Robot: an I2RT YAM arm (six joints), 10 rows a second.
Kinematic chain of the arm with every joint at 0, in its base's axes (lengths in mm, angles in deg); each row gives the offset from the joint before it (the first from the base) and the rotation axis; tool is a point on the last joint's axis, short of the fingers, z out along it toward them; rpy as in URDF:
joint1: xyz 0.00 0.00 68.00 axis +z
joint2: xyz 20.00 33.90 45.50 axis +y
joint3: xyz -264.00 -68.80 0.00 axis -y
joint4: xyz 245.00 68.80 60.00 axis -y
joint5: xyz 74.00 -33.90 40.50 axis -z
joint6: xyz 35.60 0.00 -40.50 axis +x
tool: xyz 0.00 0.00 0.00 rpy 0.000 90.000 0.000
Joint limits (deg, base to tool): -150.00..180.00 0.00..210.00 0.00..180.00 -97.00..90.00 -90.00..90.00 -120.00..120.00
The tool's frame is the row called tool.
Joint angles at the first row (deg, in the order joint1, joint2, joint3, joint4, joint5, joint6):
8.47 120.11 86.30 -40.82 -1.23 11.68
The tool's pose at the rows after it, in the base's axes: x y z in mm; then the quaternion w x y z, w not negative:
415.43 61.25 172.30 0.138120 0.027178 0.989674 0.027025
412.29 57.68 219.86 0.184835 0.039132 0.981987 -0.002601
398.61 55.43 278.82 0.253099 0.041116 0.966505 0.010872
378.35 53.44 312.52 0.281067 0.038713 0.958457 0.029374
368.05 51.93 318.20 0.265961 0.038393 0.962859 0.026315
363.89 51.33 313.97 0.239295 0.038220 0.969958 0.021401
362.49 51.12 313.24 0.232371 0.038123 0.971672 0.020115
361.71 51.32 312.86 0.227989 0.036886 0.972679 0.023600
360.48 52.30 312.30 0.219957 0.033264 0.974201 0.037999
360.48 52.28 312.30 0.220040 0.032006 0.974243 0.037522
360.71 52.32 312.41 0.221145 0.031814 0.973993 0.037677
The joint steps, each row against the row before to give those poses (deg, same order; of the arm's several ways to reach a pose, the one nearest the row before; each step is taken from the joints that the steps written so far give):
-0.11 -1.50 2.97 -3.67 0.91 -0.13
-0.04 -4.68 3.46 -3.39 4.44 0.57
-0.05 -6.95 2.42 -1.20 -0.09 -0.02
0.00 -5.47 0.00 -1.81 -1.53 0.06
0.00 -1.44 0.00 -3.28 0.02 -0.02
0.00 0.22 -0.02 -2.97 0.00 0.02
0.00 0.00 0.00 -0.83 0.00 0.00
0.00 0.00 0.00 -0.44 -0.50 -0.02
0.00 0.00 0.00 -0.64 -1.83 0.00
0.00 0.00 0.00 0.00 0.02 -0.15
0.00 0.00 0.00 0.14 0.00 -0.02

